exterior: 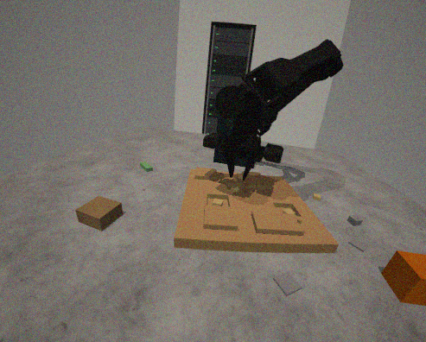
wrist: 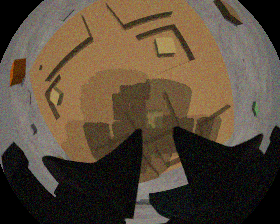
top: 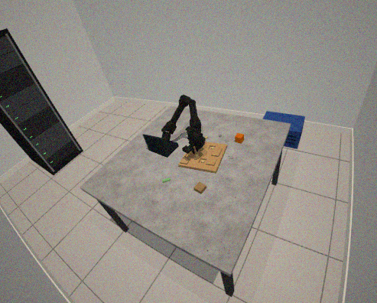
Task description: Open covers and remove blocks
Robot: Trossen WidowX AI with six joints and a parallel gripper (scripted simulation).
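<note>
My gripper tip is now 50 mm short of the tan puzzle board, 30 mm above it and 10 mm to the right of it. From my gripper tip the other things lie so: small green piece 300 mm to the right, 60 mm behind, 40 mm below; then orange cube 310 mm to the left, 220 mm ahead, 20 mm below; then brown block 250 mm to the right, 200 mm ahead, 30 mm below.
</note>
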